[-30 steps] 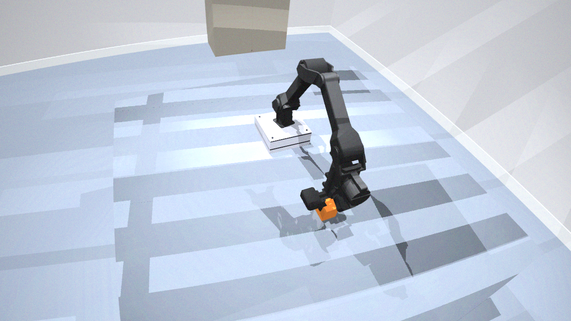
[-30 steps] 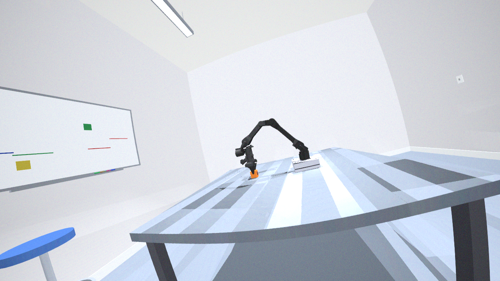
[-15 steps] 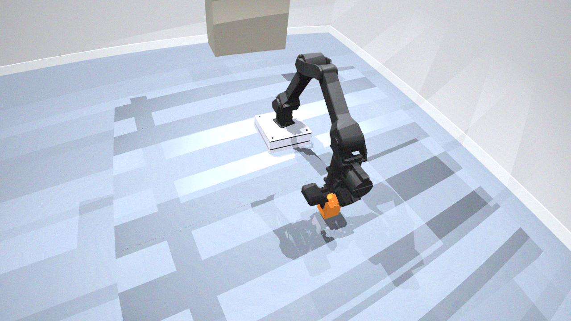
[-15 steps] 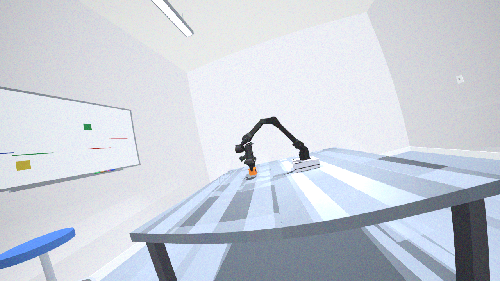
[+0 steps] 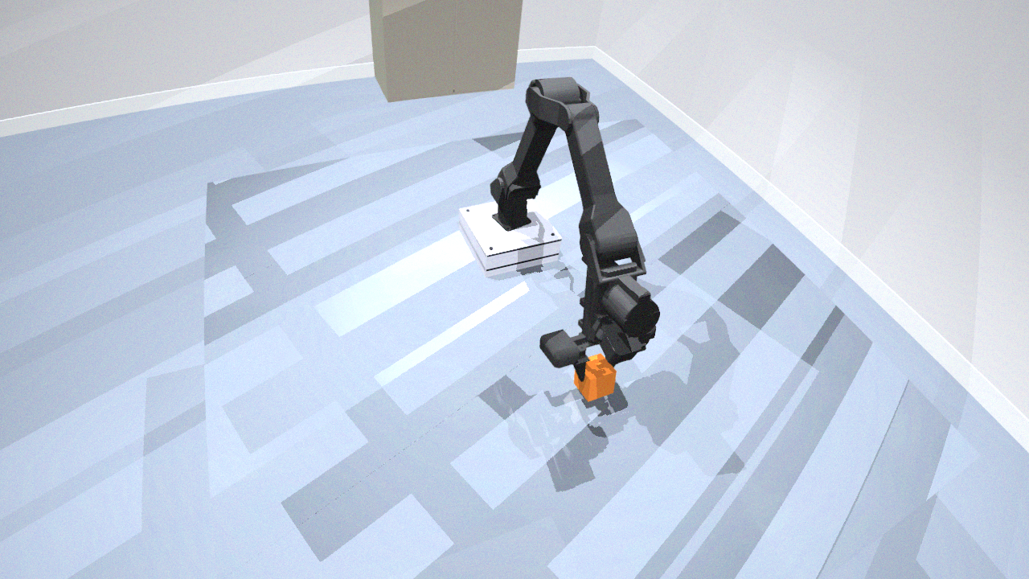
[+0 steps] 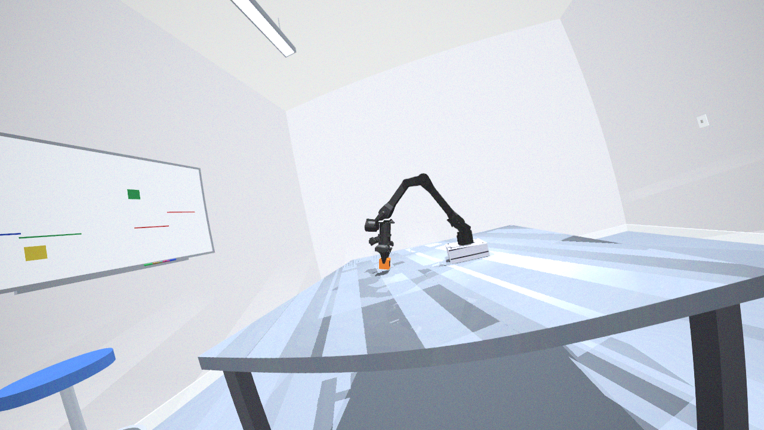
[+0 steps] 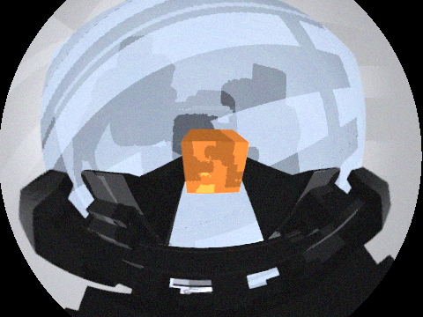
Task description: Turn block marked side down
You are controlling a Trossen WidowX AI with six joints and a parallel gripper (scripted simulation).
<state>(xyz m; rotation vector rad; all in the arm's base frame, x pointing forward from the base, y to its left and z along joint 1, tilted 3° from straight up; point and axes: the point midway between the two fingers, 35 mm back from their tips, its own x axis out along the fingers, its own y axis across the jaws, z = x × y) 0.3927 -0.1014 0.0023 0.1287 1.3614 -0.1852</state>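
My gripper tip is 10 mm past the orange block and 10 mm above it.
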